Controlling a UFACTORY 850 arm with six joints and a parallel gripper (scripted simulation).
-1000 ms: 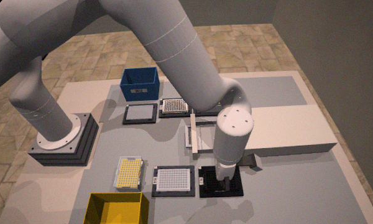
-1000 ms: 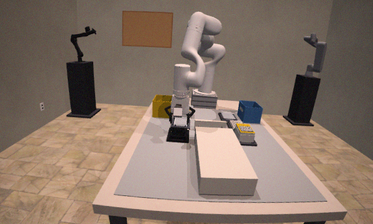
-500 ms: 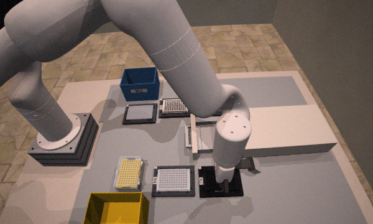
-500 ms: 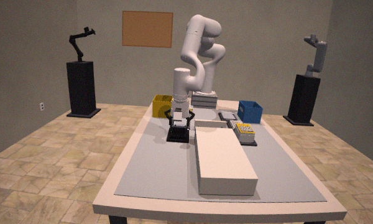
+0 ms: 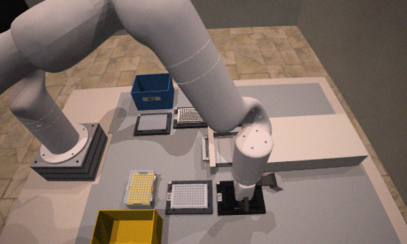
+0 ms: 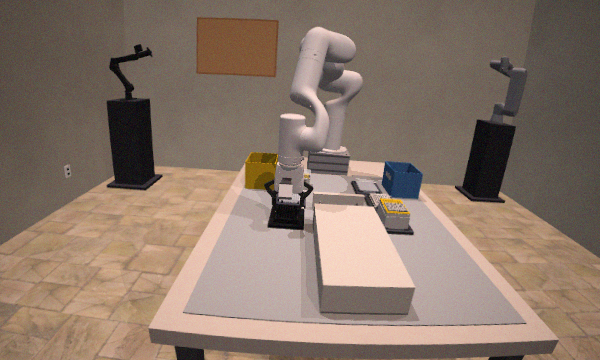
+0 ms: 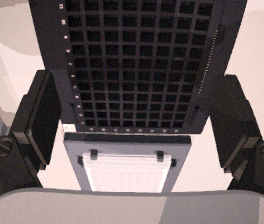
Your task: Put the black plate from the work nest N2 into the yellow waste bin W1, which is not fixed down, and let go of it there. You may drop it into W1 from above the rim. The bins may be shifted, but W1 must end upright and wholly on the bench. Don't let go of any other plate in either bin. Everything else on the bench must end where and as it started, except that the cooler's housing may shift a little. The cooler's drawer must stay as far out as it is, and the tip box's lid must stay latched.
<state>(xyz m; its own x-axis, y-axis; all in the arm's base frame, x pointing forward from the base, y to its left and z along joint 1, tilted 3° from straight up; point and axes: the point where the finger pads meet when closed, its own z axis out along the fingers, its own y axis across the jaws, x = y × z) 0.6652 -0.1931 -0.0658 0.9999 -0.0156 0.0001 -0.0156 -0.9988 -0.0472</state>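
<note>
My gripper is now 3 cm above the black plate. Round my hand: white cooler: 19 cm to the left, 14 cm ahead, 2 cm below; drawer: 19 cm to the left, 3 cm below, 2 cm ahead; yellow rack: 38 cm to the left, 1 cm behind.
</note>
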